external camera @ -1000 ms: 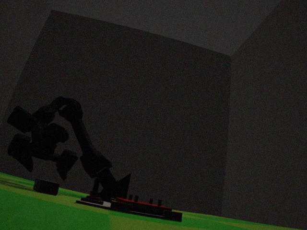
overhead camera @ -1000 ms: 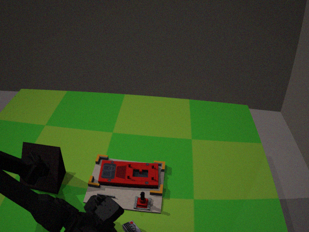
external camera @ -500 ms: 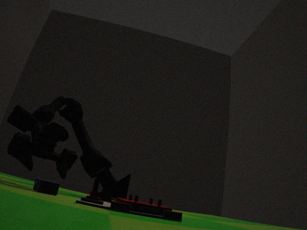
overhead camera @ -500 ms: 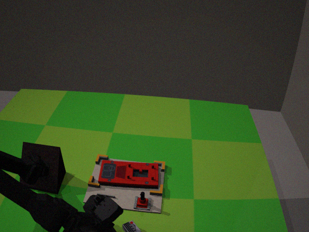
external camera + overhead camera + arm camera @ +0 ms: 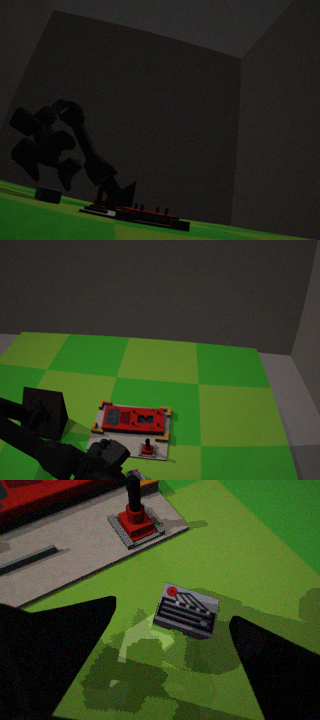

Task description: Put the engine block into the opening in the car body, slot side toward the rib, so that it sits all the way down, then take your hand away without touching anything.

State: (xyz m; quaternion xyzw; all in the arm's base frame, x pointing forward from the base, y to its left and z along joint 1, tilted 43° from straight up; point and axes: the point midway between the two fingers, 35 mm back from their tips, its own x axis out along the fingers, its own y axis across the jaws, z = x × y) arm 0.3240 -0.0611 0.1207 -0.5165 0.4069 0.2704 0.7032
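My gripper tip is now 30 mm above the grey engine block, 10 mm to the left of it and 10 mm short of it. The rest, counted from my gripper tip: grey base plate: 210 mm to the left, 50 mm behind, 30 mm below.
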